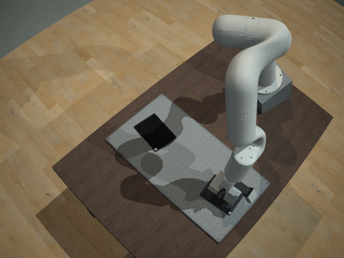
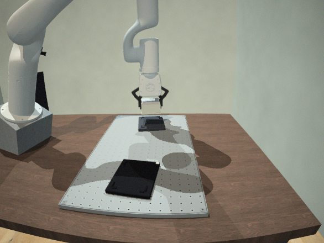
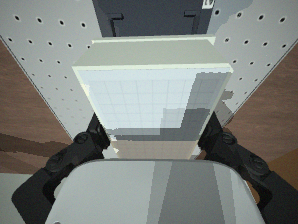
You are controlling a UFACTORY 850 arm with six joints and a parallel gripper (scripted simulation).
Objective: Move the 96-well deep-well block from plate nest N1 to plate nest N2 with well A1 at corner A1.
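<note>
The black plate nest N2 is 43 cm to the right of my hand and 8 cm below it. From my hand the other things lie so: 96-well deep-well block (right at my hand); then black plate nest N1 (8 cm below).
</note>
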